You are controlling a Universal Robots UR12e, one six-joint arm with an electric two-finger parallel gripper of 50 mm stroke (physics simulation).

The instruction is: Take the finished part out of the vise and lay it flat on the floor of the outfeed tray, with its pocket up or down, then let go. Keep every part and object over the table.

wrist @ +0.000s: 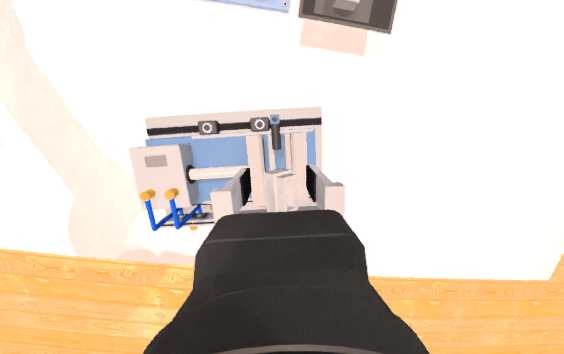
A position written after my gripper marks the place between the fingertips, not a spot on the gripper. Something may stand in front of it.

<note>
In view: my gripper (278, 178) and a grey drive box (160, 179).
</note>
